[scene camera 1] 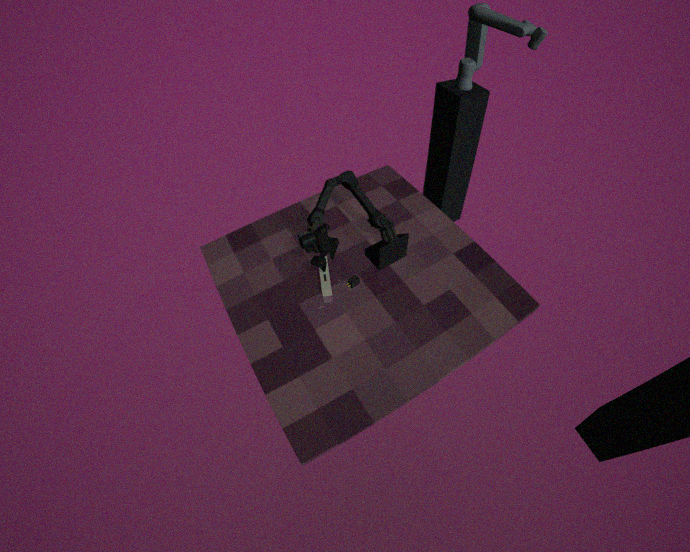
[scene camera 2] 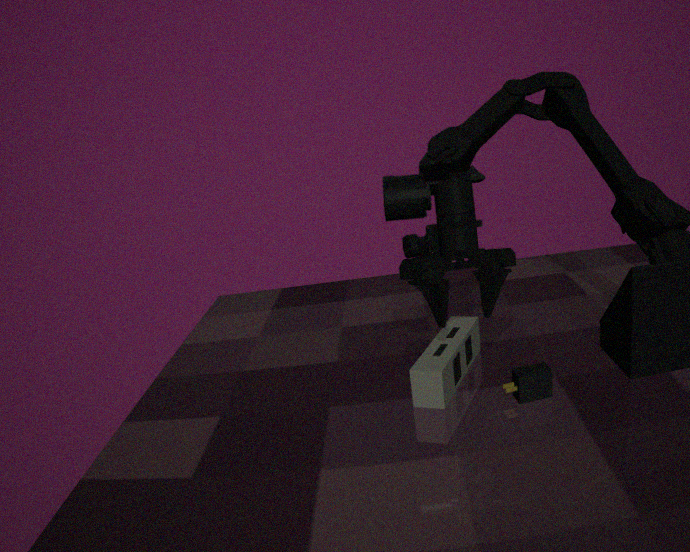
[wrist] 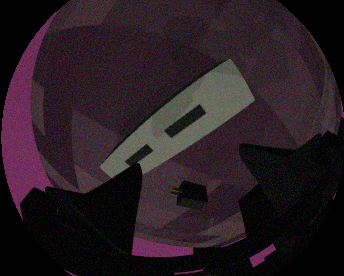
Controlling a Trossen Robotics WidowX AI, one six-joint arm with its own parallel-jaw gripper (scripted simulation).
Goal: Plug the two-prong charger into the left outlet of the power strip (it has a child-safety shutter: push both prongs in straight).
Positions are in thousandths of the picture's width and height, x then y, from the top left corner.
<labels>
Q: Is my gripper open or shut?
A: Open.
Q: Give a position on a charger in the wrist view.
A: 557, 708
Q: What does my gripper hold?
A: Nothing.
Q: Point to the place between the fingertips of my gripper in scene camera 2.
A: At 675, 584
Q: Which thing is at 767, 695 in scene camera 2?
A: A charger.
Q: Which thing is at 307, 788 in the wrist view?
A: My gripper.
</labels>
